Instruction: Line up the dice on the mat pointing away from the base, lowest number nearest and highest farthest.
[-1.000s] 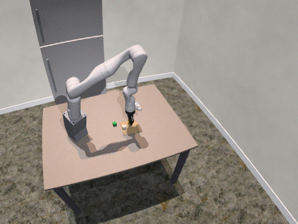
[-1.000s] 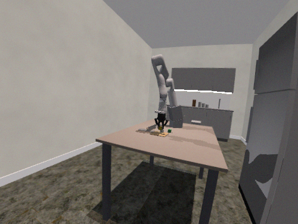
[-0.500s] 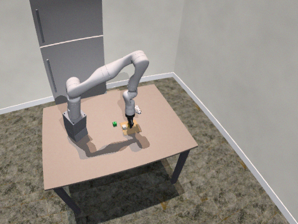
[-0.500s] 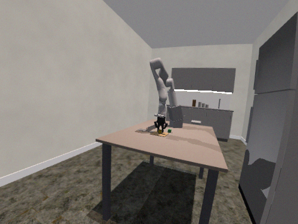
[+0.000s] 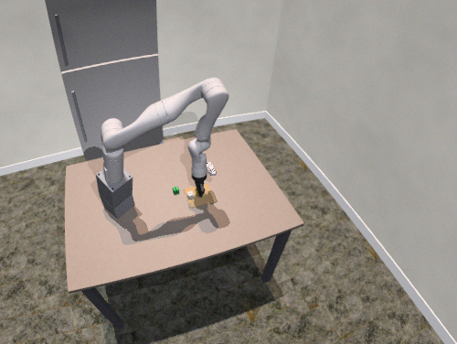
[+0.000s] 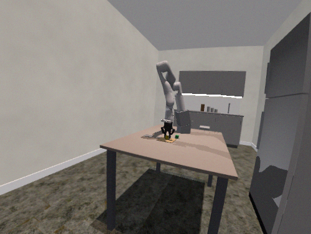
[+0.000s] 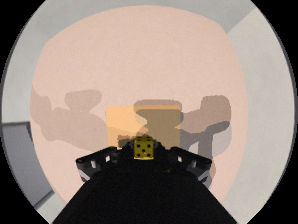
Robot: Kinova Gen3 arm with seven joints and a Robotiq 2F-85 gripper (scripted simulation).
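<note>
Now: hand right at the yellow die. Round my hand: mat (3 cm below); then white die (5 cm behind, 1 cm to the left, 1 cm below); then green die (11 cm behind, 8 cm to the left, 1 cm below).
</note>
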